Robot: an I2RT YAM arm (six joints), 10 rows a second.
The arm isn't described. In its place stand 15 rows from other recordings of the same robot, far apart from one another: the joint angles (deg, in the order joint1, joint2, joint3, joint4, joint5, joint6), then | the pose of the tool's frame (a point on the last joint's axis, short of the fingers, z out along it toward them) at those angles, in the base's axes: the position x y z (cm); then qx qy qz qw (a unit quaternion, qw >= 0).
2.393, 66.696, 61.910, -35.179, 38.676, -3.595 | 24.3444 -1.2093 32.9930 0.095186 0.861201 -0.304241 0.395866
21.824, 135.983, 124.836, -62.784, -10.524, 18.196 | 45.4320 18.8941 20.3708 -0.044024 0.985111 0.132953 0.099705
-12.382, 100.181, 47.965, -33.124, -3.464, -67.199 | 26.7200 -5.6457 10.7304 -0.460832 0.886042 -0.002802 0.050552
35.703, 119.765, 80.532, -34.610, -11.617, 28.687 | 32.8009 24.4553 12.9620 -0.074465 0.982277 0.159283 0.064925
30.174, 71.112, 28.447, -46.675, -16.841, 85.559 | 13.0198 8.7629 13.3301 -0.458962 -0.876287 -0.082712 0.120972
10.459, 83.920, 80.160, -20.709, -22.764, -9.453 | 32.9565 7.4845 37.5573 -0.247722 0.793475 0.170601 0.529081
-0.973, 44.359, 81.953, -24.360, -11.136, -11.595 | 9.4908 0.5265 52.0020 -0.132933 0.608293 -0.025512 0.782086
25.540, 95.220, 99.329, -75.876, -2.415, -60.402 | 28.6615 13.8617 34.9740 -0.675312 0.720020 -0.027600 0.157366
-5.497, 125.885, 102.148, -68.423, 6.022, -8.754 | 41.6764 -4.3860 17.4369 0.029364 -0.998011 0.049778 0.025192
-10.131, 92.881, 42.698, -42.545, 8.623, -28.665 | 22.6500 -4.5894 11.8332 0.162300 -0.983589 0.063008 0.047351
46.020, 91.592, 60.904, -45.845, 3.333, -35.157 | 20.5753 21.0233 19.7431 -0.643271 0.756063 -0.017658 0.119409
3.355, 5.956, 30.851, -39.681, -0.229, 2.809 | 6.0259 0.3675 27.0483 -0.004994 0.792199 0.034391 0.609273
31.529, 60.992, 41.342, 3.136, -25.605, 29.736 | 20.0456 14.1029 28.8342 -0.144772 0.779236 0.450024 0.411474
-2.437, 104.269, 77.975, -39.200, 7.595, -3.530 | 37.6089 -2.0715 21.5177 0.004755 0.975164 -0.075656 0.208107
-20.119, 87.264, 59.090, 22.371, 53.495, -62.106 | 31.5408 -14.6016 30.4791 0.044311 0.726712 -0.645249 0.231472
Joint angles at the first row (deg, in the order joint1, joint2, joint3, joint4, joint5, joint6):
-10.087, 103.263, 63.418, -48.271, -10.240, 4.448
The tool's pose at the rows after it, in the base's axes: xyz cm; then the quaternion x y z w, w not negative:
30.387 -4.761 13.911 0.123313 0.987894 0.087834 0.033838
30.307 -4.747 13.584 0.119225 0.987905 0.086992 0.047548
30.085 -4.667 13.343 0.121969 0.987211 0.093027 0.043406
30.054 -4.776 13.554 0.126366 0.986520 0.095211 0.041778
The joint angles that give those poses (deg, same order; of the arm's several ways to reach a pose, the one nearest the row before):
-10.086, 103.264, 60.445, -43.790, -10.262, 4.449
-10.087, 102.913, 59.089, -41.232, -10.262, 4.120
-10.087, 102.914, 58.456, -41.079, -10.917, 4.426
-10.327, 102.716, 58.761, -41.778, -11.158, 4.689

